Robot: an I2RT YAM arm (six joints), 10 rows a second.
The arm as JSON. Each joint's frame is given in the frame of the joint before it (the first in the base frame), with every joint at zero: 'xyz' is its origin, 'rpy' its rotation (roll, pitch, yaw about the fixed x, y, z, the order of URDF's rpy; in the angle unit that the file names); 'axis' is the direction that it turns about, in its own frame. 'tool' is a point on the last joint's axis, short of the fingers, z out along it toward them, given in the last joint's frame.
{
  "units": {
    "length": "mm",
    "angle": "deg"
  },
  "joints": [
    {
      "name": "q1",
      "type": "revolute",
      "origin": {
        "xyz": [
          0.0,
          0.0,
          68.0
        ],
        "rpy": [
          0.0,
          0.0,
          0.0
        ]
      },
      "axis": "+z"
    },
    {
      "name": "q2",
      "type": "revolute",
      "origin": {
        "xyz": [
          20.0,
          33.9,
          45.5
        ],
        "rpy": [
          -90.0,
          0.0,
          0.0
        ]
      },
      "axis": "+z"
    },
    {
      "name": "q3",
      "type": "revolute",
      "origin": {
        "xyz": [
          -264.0,
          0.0,
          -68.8
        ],
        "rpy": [
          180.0,
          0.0,
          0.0
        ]
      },
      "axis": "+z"
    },
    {
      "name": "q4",
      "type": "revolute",
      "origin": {
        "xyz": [
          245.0,
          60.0,
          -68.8
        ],
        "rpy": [
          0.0,
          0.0,
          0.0
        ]
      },
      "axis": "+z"
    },
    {
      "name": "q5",
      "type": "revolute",
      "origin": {
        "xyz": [
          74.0,
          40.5,
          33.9
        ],
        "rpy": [
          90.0,
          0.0,
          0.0
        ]
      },
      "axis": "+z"
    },
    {
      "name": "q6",
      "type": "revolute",
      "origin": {
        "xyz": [
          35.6,
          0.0,
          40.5
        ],
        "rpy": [
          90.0,
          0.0,
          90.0
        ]
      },
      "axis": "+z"
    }
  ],
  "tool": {
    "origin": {
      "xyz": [
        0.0,
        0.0,
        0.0
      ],
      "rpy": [
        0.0,
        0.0,
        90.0
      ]
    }
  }
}
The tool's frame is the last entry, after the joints.
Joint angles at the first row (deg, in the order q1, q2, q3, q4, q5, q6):
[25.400, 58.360, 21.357, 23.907, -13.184, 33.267]
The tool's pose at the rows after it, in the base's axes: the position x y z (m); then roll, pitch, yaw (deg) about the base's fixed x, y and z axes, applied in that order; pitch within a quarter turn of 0, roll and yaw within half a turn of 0:
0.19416 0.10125 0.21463 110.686 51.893 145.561
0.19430 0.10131 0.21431 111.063 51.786 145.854
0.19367 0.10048 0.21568 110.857 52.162 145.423
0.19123 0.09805 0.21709 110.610 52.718 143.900
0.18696 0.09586 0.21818 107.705 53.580 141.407
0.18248 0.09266 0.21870 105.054 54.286 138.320
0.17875 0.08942 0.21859 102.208 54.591 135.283
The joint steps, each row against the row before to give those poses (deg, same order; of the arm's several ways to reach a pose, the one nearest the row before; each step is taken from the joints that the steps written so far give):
[0.001, -0.157, -0.002, -0.002, -0.095, -0.020]
[0.000, 0.068, 0.067, -0.260, 0.008, -0.025]
[-0.089, -0.508, 0.023, -0.282, 0.235, -0.219]
[-0.099, -1.362, -0.342, -0.644, 1.288, -0.132]
[-0.022, -1.641, -1.220, 1.536, 0.136, 0.069]
[-0.142, -1.881, -1.300, 1.162, 0.788, 0.150]
[-0.329, -1.562, -1.302, 1.462, 0.342, 0.394]

